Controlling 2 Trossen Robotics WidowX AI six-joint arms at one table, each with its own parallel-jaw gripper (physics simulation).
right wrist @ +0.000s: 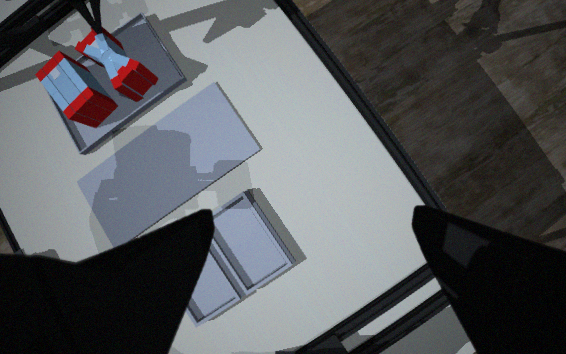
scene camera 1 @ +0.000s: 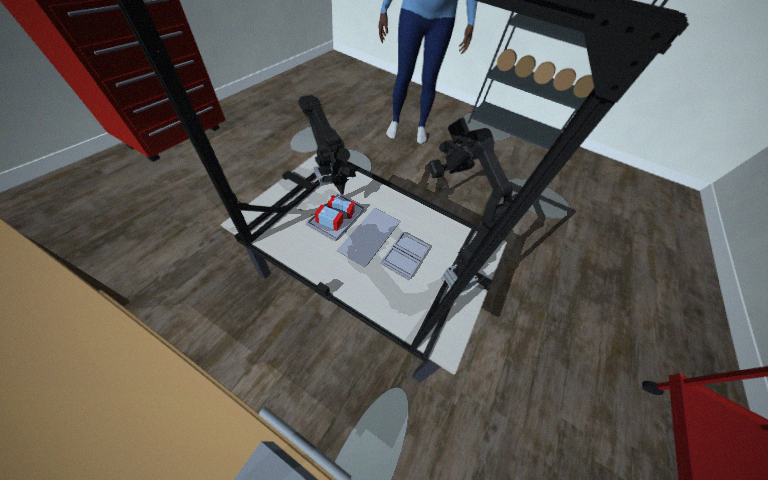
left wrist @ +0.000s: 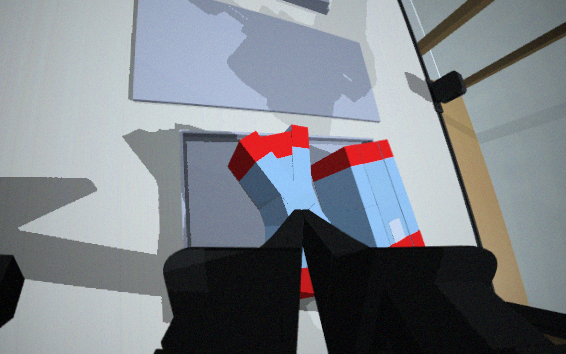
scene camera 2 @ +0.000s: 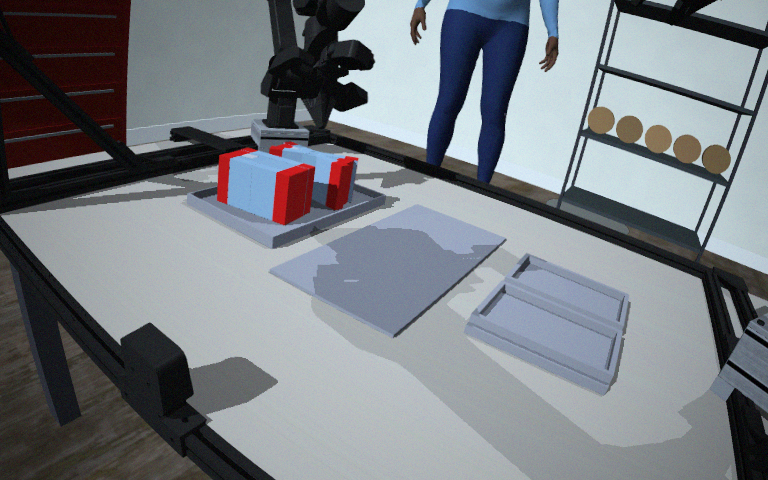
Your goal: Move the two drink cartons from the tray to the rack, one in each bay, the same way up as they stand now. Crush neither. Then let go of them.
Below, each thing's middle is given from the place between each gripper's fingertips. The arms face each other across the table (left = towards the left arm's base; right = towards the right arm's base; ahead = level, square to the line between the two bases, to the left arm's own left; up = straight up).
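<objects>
The grey mat (scene camera 2: 385,275) is 160 mm to the left of my right hand, 220 mm behind it and 370 mm below it. I also see the grey tray (scene camera 2: 269,233), and counted from my right hand that is 260 mm behind, 360 mm to the left and 370 mm below. Going by its middle, the tray is nearer to my left hand than to my right hand.
As for the grey tray and my left hand, the hand is 10 cm above the tray, 6 cm past it and 2 cm to the left of it. The grey mat, from my left hand, is 22 cm to the right, 11 cm below and 1 cm behind. By its middle, the mat is nearer to my left hand than to my right hand.
</objects>
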